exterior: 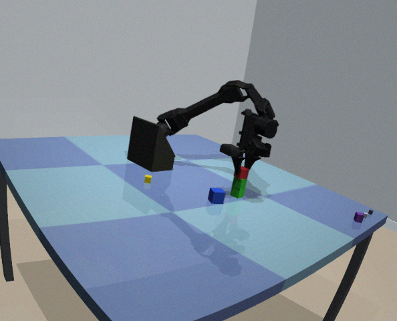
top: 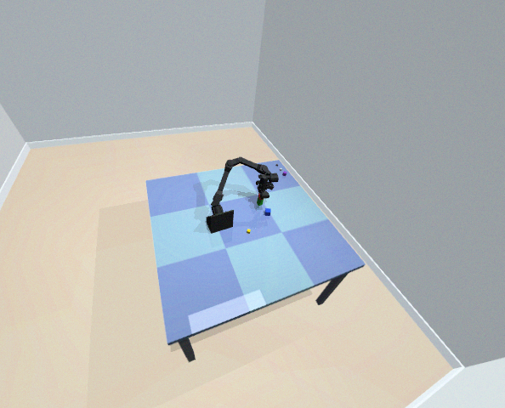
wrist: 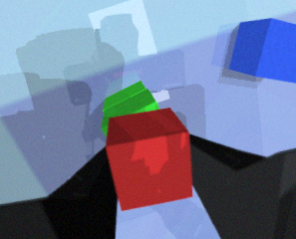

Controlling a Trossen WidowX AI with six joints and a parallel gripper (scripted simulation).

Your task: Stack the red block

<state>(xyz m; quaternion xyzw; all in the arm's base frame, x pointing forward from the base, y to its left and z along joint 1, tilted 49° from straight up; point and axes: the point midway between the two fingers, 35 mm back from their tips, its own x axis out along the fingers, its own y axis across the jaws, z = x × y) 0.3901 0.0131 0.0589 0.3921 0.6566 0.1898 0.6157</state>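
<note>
Now: gripper tip 1 cm below the red block. Round my gripper tip: blue block 12 cm to the right, 6 cm below; then small yellow block 22 cm behind, 21 cm to the right, 7 cm below; then purple block 43 cm ahead, 25 cm to the left, 6 cm below.
</note>
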